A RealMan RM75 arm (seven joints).
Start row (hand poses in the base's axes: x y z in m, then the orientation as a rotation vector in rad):
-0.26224 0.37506 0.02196 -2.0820 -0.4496 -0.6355
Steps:
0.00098 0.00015 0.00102 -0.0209 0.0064 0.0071
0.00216 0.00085 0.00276 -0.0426 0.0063 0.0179
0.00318 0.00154 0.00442 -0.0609 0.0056 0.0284
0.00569 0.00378 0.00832 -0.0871 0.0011 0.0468
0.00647 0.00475 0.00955 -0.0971 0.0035 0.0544
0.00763 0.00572 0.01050 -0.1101 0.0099 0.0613
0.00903 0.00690 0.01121 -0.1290 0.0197 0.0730
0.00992 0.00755 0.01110 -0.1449 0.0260 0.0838
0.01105 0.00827 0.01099 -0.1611 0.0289 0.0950
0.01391 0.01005 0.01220 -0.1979 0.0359 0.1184
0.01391 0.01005 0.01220 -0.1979 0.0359 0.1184
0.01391 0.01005 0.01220 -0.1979 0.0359 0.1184
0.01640 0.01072 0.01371 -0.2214 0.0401 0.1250
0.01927 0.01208 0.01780 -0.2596 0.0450 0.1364
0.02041 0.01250 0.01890 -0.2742 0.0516 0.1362
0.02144 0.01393 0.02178 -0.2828 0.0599 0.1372
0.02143 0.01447 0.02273 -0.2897 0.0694 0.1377
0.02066 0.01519 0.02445 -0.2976 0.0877 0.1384
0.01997 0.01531 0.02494 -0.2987 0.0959 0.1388
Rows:
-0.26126 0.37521 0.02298 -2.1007 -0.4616 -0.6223
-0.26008 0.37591 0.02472 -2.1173 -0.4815 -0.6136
-0.25906 0.37660 0.02638 -2.1306 -0.5001 -0.6060
-0.25655 0.37884 0.03028 -2.1473 -0.5323 -0.5967
-0.25577 0.37981 0.03151 -2.1544 -0.5428 -0.5883
-0.25461 0.38078 0.03246 -2.1654 -0.5516 -0.5755
-0.25321 0.38196 0.03317 -2.1807 -0.5657 -0.5553
-0.25232 0.38261 0.03306 -2.1926 -0.5798 -0.5397
-0.25119 0.38333 0.03295 -2.2038 -0.5964 -0.5274
-0.24833 0.38511 0.03416 -2.2297 -0.6320 -0.4999
-0.24833 0.38511 0.03416 -2.2297 -0.6320 -0.4999
-0.24833 0.38511 0.03416 -2.2297 -0.6320 -0.4999
-0.24584 0.38578 0.03567 -2.2495 -0.6464 -0.4875
-0.24297 0.38714 0.03976 -2.2807 -0.6719 -0.4686
-0.24183 0.38756 0.04086 -2.2956 -0.6741 -0.4589
-0.24080 0.38899 0.04374 -2.3047 -0.6738 -0.4475
-0.24081 0.38953 0.04469 -2.3127 -0.6716 -0.4354
-0.24158 0.39025 0.04641 -2.3232 -0.6645 -0.4130
-0.24227 0.39037 0.04690 -2.3256 -0.6604 -0.4034

